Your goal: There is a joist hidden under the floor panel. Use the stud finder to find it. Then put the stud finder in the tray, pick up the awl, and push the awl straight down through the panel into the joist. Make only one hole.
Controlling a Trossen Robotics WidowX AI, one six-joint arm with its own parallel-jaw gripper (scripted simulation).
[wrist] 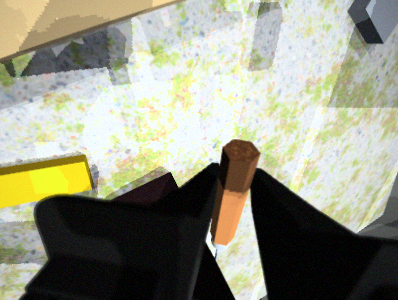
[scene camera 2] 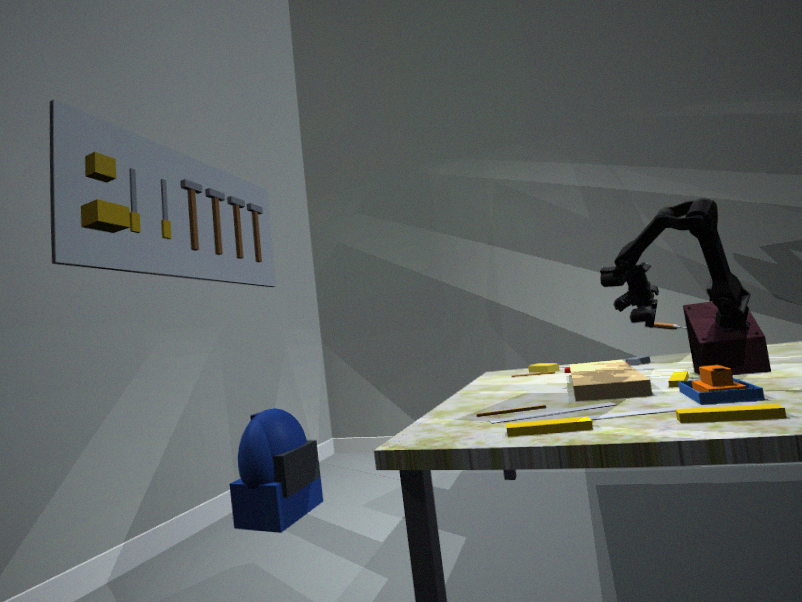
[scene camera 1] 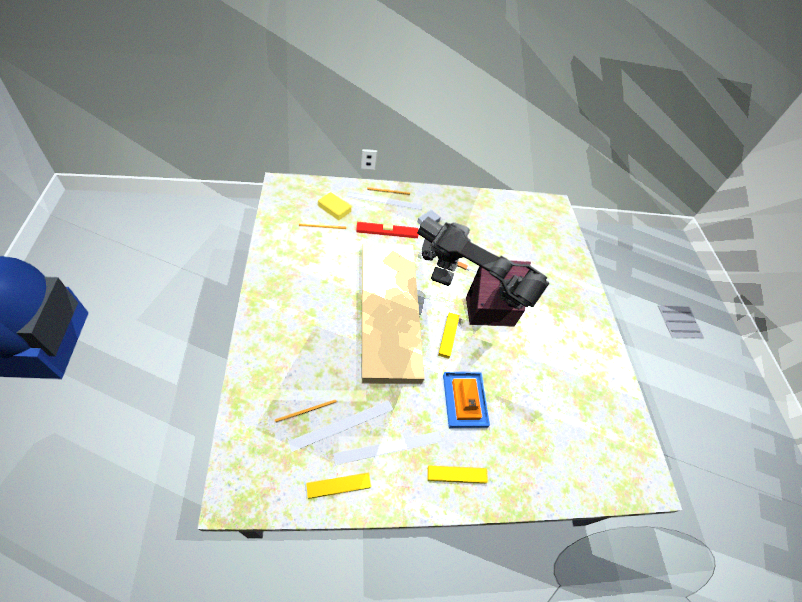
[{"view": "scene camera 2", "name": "my gripper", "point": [652, 325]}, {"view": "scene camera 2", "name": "orange stud finder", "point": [712, 380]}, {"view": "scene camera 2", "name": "yellow bar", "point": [576, 424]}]
